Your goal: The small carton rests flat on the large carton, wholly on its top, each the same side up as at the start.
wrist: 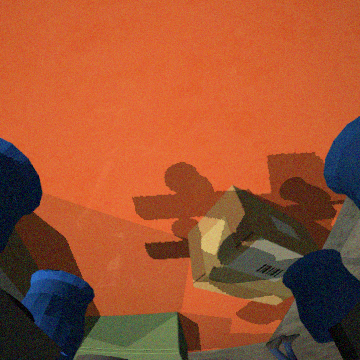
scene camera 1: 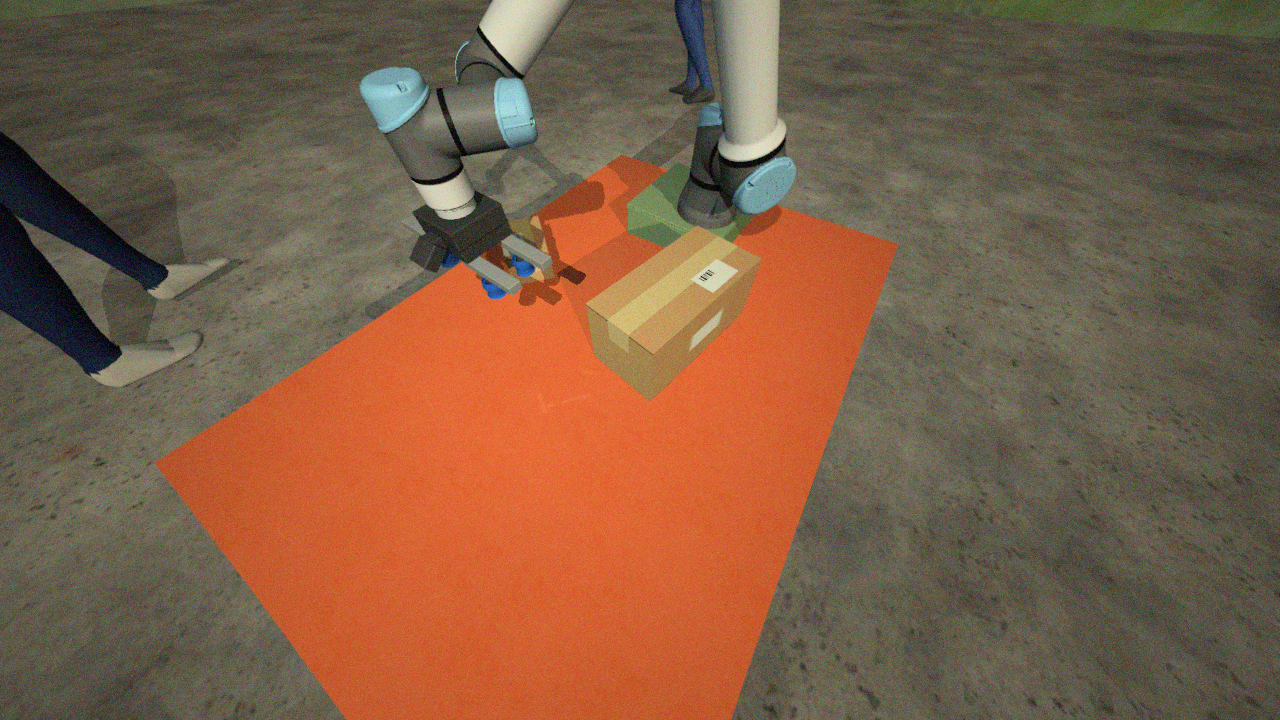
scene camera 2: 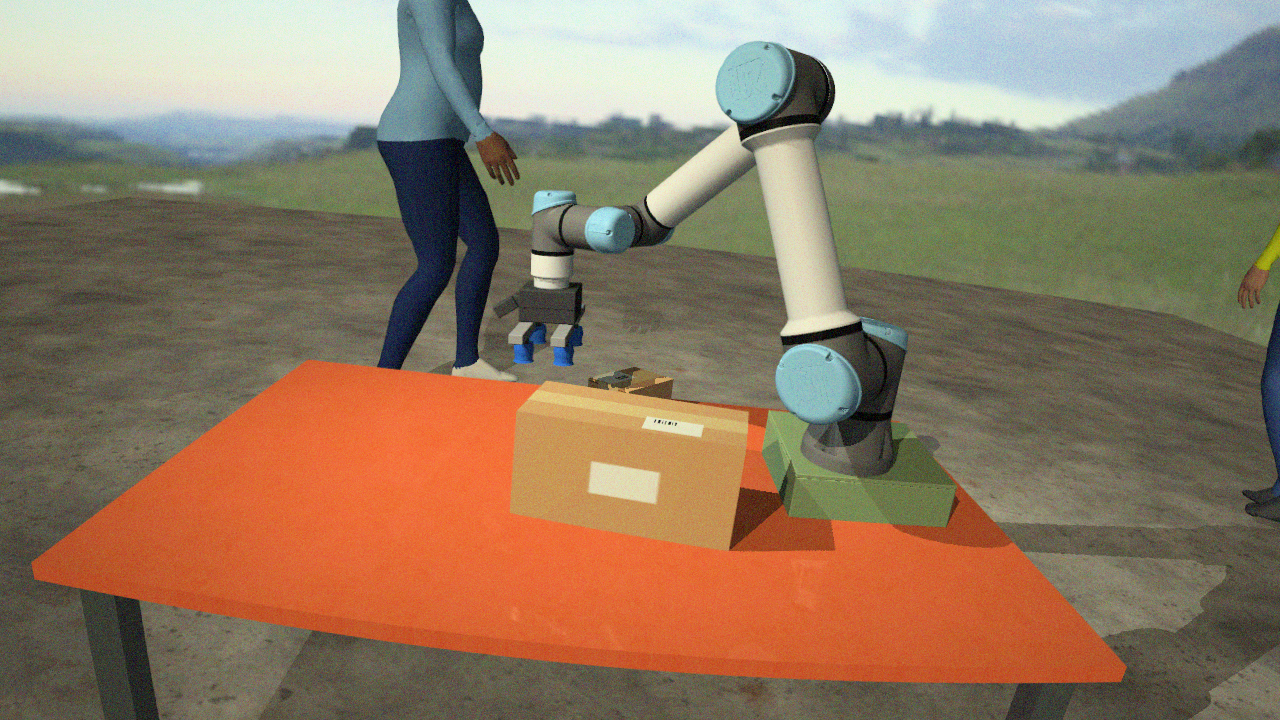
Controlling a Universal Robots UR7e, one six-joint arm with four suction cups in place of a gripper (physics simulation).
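Seen in the pictures: hand, tool point: (wrist: 187, 239) (scene camera 2: 549, 351); arm's base, link origin: (scene camera 1: 706, 210) (scene camera 2: 845, 456).
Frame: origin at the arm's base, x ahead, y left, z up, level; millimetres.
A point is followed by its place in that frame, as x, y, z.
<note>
The large carton (scene camera 1: 671, 308) {410, 156, 78} (scene camera 2: 626, 465) {350, 205, 26} stands on the orange table, tape seam and a white label on top. The small carton (scene camera 1: 528, 231) {343, -294, 3} (scene camera 2: 660, 387) {307, -289, -8} (wrist: 260, 250) {422, -271, 3} sits on the table behind it, apart from it and turned at an angle. Its barcode label faces up in the wrist view, and the gripper's shadow falls over it. In scene camera 1 the arm's tool hides part of it; in scene camera 2 the large carton hides its lower part. My gripper (scene camera 1: 487, 271) {517, -197, 61} (scene camera 2: 548, 345) {517, -197, 61} hangs above the table's far side with four blue cups pointing down, touching nothing; it is open.
The arm's base stands on a green block (scene camera 1: 653, 214) {101, -97, 3} (scene camera 2: 868, 497) {-26, 82, -34} (wrist: 135, 332) {104, -86, -37} beside the cartons. The orange table (scene camera 1: 537, 537) {793, 185, -77} (scene camera 2: 358, 555) {665, 364, -77} (wrist: 175, 75) {568, -200, -77} has its far edge near the small carton. A person (scene camera 1: 53, 268) (scene camera 2: 438, 179) stands beyond that edge, behind the tool.
</note>
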